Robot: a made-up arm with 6 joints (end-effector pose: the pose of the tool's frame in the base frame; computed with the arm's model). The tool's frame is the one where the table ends. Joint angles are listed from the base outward.
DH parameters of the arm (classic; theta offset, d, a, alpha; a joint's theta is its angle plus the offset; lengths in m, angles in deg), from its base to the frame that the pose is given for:
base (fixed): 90 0.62 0.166 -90
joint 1: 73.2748 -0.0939 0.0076 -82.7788
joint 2: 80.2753 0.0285 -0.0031 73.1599
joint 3: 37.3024 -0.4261 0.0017 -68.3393
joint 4: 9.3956 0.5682 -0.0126 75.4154
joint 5: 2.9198 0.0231 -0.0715 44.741
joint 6: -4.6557 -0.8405 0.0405 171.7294
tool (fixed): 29.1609 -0.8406 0 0
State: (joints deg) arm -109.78 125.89 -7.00 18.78 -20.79 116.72
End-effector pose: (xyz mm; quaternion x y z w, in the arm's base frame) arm 46.0 779.6 620.9 -0.6056 0.2150 0.6245 0.4439
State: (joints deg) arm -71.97 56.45 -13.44 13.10 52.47 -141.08
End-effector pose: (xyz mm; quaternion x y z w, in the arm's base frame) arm -371.0 12.2 327.1 -0.2893 -0.5496 -0.0773 0.7799
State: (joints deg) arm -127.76 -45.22 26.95 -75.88 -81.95 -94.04
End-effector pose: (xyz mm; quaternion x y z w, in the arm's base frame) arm 80.7 -28.2 87.6 -0.6296 0.4515 0.3288 0.5400
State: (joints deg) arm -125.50 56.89 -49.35 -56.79 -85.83 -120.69
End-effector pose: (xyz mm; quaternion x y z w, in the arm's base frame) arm -226.3 262.3 78.1 0.2259 0.8195 -0.1211 0.5126
